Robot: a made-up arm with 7 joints.
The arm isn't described. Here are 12 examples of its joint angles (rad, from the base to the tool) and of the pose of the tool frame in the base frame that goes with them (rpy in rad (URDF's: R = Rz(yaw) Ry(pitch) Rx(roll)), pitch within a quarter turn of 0, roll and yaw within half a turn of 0; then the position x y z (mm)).
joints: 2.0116 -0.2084 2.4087 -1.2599 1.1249 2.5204 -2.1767
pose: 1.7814 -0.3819 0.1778 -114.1 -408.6 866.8
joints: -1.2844 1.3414 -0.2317 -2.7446 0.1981 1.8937 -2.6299
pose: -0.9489 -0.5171 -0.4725 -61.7 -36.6 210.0
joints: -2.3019 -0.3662 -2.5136 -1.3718 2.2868 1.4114 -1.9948
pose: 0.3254 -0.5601 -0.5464 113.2 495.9 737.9
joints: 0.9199 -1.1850 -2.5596 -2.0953 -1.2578 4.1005 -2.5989
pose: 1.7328 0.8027 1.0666 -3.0 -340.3 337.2
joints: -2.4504 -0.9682 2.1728 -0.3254 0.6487 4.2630 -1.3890
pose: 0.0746 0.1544 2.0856 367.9 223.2 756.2
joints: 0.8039 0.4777 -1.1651 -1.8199 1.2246 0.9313 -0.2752
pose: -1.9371 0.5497 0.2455 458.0 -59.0 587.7
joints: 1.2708 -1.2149 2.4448 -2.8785 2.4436 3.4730 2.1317
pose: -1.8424 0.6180 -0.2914 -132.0 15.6 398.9
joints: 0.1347 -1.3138 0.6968 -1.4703 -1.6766 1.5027 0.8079
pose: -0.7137 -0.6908 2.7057 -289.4 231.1 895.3
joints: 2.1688 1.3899 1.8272 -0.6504 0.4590 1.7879 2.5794
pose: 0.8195 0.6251 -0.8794 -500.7 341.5 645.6
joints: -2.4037 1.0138 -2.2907 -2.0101 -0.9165 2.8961 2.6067
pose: -1.2318 -0.5094 -0.4709 -267.9 203.0 790.1
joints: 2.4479 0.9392 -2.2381 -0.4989 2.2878 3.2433 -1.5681
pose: 0.5514 -0.3050 -2.5035 -171.5 297.4 919.8
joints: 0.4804 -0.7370 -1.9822 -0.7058 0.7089 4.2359 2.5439
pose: 1.2709 0.2767 -1.6388 -280.1 -300.3 795.8
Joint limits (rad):
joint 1: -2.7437..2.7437
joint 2: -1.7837..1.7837
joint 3: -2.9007..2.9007
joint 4: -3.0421..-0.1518
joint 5: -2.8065..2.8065
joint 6: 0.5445..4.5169
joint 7: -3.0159..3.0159
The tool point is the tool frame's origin. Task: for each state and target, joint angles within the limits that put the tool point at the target. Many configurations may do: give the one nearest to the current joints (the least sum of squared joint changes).
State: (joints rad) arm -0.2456 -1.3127 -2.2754 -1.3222 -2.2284 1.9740 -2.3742
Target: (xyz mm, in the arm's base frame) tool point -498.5 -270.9 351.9
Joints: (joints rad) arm -0.0605 -1.3986 -2.2442 -1.1266 -2.2105 1.8894 -2.3742
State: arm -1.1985 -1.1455 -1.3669 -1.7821 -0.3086 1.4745 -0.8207
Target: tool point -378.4 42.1 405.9
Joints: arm -1.4055 -1.2256 -1.8608 -2.2309 -0.3198 1.3413 -0.8207
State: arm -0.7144 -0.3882 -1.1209 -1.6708 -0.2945 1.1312 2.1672
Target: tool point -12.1 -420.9 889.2
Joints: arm -0.7096 0.1556 -1.0132 -1.1821 -0.3010 1.3940 2.1672
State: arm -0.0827 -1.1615 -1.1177 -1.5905 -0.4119 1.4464 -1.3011
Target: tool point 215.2 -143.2 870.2
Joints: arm 0.3338 -0.7461 -0.4957 -1.9359 -0.3956 1.4265 -1.3011
